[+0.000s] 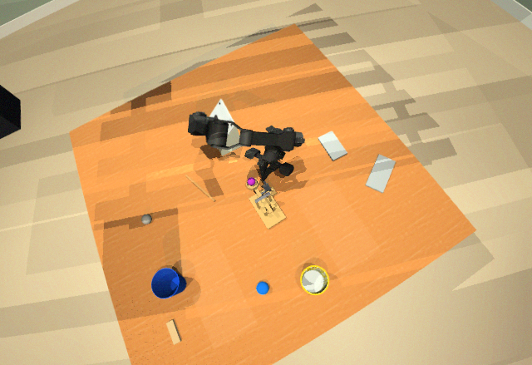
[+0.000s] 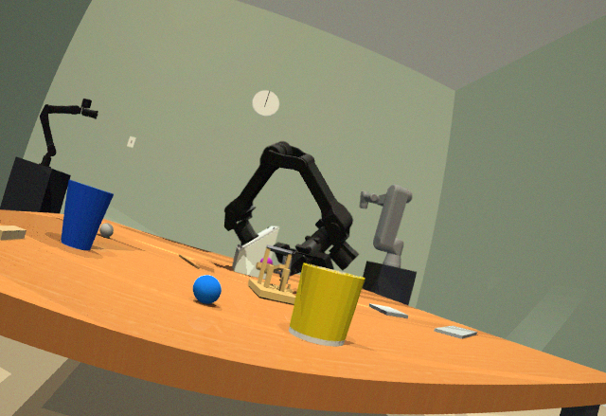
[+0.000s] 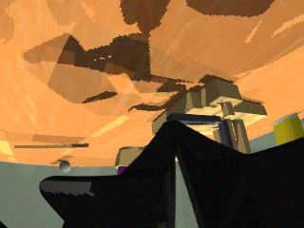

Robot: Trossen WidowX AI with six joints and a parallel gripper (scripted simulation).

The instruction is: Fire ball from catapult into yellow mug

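Now: gripper tip 10 mm past the magenta ball, 40 mm to the left of it and 30 mm below it. The rest, counted from my gripper tip: blue ball (350 mm ahead, 170 mm to the right, 10 mm below); thin stick (100 mm behind, 240 mm to the right, 30 mm below); wooden catapult (60 mm ahead, 20 mm to the right, 20 mm above).
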